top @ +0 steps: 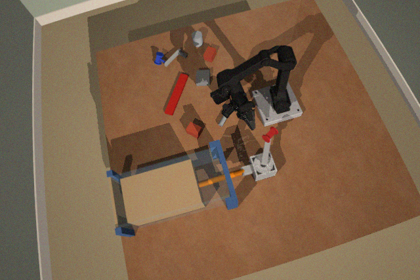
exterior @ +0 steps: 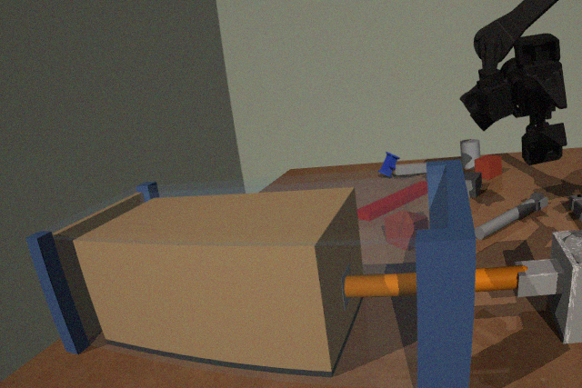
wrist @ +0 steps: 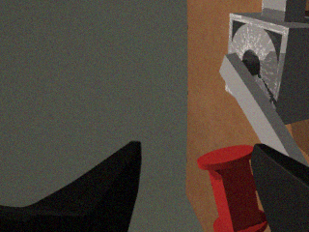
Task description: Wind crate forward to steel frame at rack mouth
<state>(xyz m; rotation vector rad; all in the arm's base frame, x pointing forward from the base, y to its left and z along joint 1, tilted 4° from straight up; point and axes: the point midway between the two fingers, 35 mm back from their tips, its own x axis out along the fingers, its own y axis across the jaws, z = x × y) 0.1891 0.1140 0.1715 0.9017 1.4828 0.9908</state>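
The winch handle is 80 mm below my gripper tip, 60 mm to the left of it and 40 mm behind it. Round my gripper tip: red knob (60 mm below, 60 mm behind, 20 mm to the left); then grey winch (160 mm below, 110 mm to the left, 30 mm behind); then blue frame (150 mm ahead, 120 mm to the left, 90 mm below).
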